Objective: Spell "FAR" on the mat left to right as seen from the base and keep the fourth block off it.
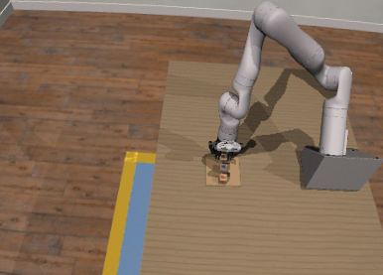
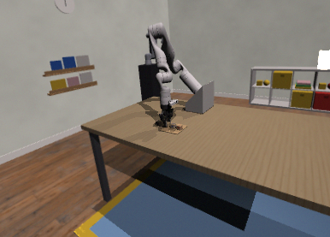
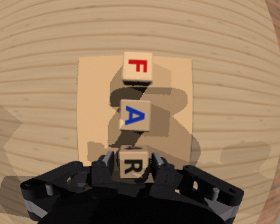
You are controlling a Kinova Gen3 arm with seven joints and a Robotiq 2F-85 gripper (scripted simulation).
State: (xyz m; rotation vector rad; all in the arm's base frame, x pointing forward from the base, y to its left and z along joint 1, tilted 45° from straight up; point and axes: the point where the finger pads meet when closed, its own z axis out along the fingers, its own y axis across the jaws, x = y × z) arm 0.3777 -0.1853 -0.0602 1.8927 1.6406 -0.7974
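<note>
My hand is 10 mm above the R block. Also, from my hand: tan mat: 10 mm ahead, 50 mm to the left, 30 mm below.
</note>
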